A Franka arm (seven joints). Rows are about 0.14 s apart.
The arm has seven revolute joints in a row. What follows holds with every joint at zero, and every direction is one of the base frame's.
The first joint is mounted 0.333 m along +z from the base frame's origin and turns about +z.
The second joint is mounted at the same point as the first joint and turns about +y.
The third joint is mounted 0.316 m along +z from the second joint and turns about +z.
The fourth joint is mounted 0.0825 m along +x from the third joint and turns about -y.
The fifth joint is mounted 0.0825 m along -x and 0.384 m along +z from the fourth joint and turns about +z.
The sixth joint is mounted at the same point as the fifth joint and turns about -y.
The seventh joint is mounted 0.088 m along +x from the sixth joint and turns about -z.
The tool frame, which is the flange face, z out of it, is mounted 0.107 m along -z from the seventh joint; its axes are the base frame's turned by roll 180, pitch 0 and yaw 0 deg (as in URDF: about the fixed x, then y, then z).
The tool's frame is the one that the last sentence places.
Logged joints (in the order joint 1, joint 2, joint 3, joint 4, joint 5, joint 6, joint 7), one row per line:
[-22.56, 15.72, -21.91, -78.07, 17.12, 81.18, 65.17]
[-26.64, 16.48, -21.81, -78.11, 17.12, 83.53, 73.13]
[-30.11, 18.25, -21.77, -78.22, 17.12, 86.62, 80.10]
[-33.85, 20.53, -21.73, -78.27, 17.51, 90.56, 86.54]
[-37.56, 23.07, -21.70, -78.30, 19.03, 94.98, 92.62]
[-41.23, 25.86, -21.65, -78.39, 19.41, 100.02, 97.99]
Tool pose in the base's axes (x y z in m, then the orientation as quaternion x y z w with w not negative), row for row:
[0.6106, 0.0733, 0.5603, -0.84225, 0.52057, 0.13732, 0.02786]
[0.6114, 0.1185, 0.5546, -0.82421, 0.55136, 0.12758, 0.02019]
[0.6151, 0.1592, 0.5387, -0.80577, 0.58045, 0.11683, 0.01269]
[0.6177, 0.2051, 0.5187, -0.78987, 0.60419, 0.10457, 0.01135]
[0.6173, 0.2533, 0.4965, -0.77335, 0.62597, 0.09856, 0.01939]
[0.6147, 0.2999, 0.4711, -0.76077, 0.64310, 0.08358, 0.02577]
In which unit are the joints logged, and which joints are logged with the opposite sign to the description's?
The joints are logged in degrees. Opposite sign: joint 1.
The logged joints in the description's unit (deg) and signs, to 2 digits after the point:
[22.56, 15.72, -21.91, -78.07, 17.12, 81.18, 65.17]
[26.64, 16.48, -21.81, -78.11, 17.12, 83.53, 73.13]
[30.11, 18.25, -21.77, -78.22, 17.12, 86.62, 80.10]
[33.85, 20.53, -21.73, -78.27, 17.51, 90.56, 86.54]
[37.56, 23.07, -21.70, -78.30, 19.03, 94.98, 92.62]
[41.23, 25.86, -21.65, -78.39, 19.41, 100.02, 97.99]

